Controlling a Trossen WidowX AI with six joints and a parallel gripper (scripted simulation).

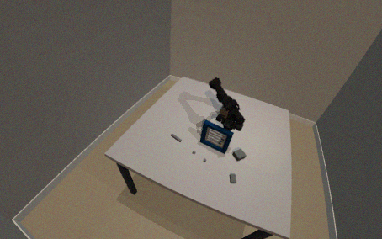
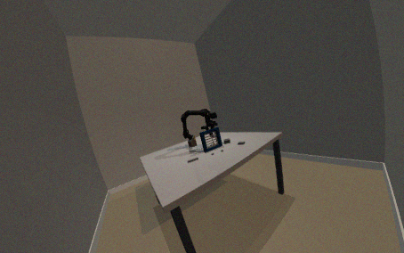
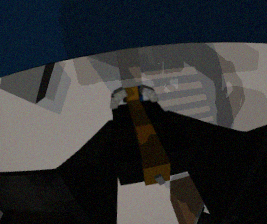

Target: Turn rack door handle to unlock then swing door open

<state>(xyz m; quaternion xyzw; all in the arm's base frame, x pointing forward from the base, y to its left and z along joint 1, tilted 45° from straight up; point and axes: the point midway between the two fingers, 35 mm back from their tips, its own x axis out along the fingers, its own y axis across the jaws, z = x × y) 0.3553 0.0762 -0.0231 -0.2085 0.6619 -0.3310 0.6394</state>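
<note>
Now: gripper tip 20 mm above the upright handle and 10 mm past it. From my gripper tip the other things lie so: grey block (150 mm to the left, 130 mm below, 70 mm ahead); then grey bar (340 mm to the right, 140 mm below, 110 mm ahead).
</note>
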